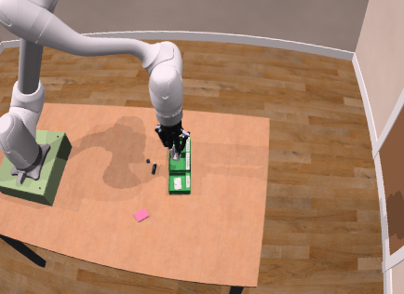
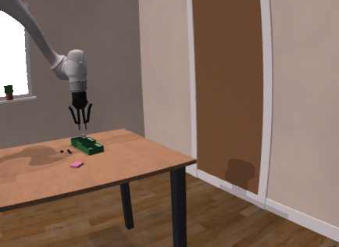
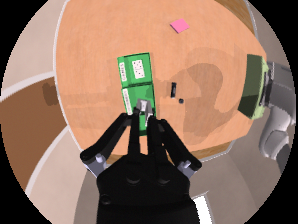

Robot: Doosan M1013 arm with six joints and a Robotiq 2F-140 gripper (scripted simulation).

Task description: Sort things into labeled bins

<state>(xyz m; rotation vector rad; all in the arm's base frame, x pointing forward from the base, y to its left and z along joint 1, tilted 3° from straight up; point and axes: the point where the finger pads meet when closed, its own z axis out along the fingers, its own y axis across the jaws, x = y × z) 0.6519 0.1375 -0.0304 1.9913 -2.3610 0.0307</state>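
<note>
Now: the small white piece 30 mm below my hand. From my hand the other things lie so: white thing: 20 mm ahead, 80 mm to the right, 90 mm below; then black bar: 90 mm behind, 20 mm to the right, 90 mm below; then small dark piece: 130 mm behind, 10 mm to the left, 100 mm below.
</note>
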